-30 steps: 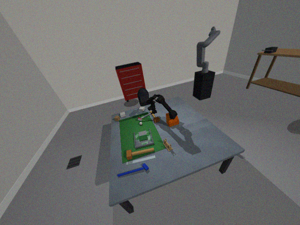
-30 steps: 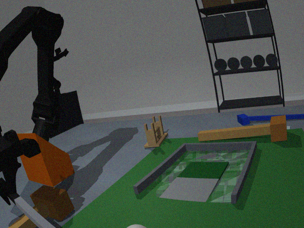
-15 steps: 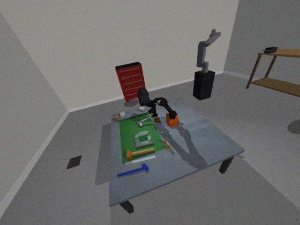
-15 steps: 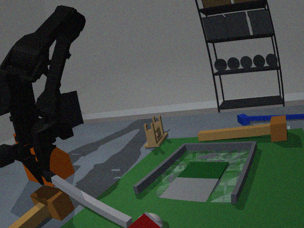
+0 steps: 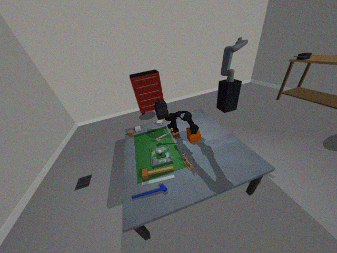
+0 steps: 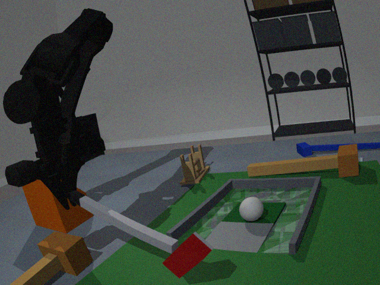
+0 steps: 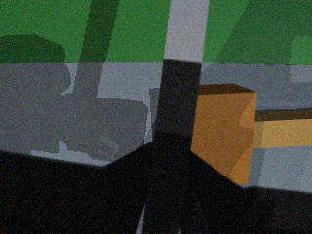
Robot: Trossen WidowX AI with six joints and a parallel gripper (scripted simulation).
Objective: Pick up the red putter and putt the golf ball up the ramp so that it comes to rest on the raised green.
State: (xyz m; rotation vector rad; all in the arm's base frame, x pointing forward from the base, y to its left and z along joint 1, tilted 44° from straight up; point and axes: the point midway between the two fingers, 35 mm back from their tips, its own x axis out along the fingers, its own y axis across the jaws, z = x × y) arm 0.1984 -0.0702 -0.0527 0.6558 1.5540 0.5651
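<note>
The red putter lies 120 mm ahead of my gripper tip and 10 mm below it. From my gripper tip the other things lie so: white golf ball (240 mm ahead, 170 mm to the left, 70 mm below); blue mallet (400 mm ahead, 570 mm to the left, 80 mm below).
</note>
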